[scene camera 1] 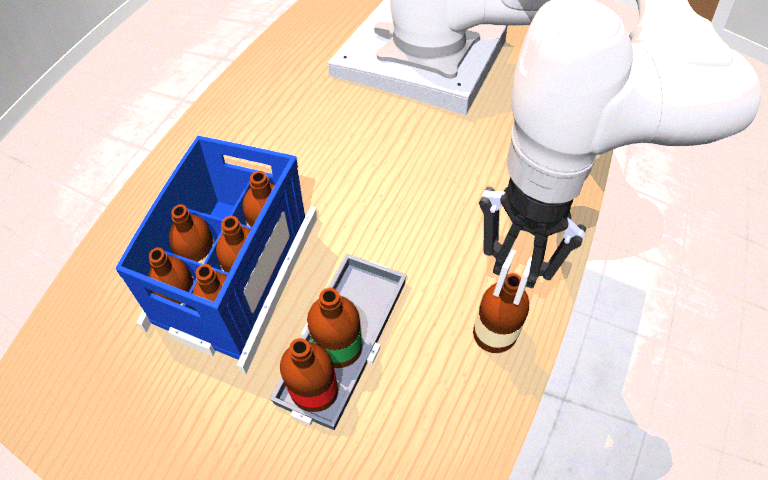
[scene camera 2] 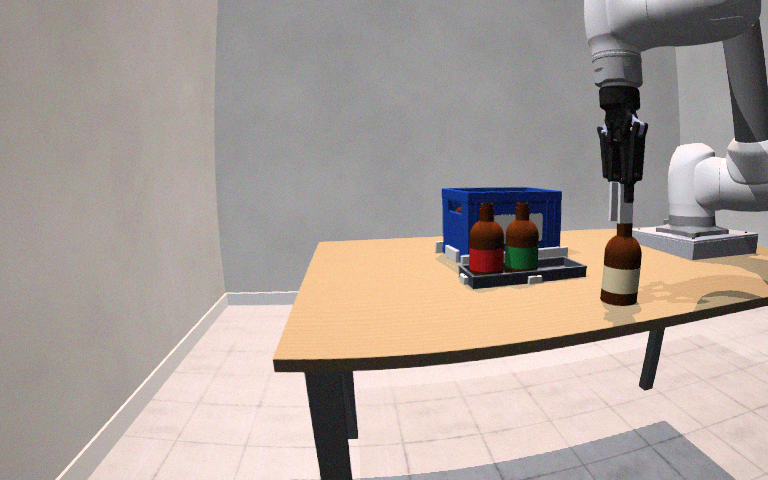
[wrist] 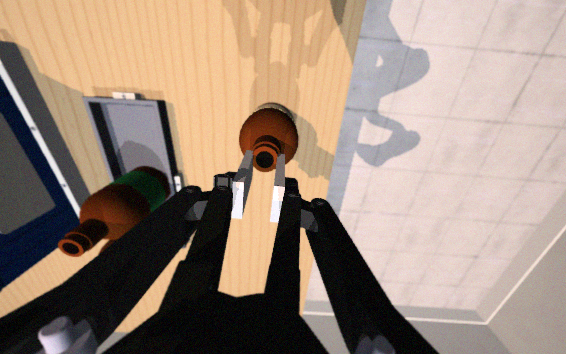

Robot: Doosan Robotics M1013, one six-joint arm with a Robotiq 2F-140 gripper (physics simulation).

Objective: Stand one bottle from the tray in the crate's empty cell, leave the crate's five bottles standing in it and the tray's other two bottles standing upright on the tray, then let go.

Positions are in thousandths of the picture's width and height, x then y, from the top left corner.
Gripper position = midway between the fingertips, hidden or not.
I see my gripper (scene camera 1: 663,607), a green-label bottle (scene camera 1: 434,670), a red-label bottle (scene camera 1: 399,768), a cream-label bottle (scene camera 1: 650,670) and a cream-label bottle (scene camera 1: 248,495).
The green-label bottle also shows in scene camera 2 (scene camera 2: 680,495) and in the wrist view (wrist: 193,603). The red-label bottle is seen too in scene camera 2 (scene camera 2: 633,501). My gripper shows as well in scene camera 2 (scene camera 2: 808,464) and in the wrist view (wrist: 467,470).
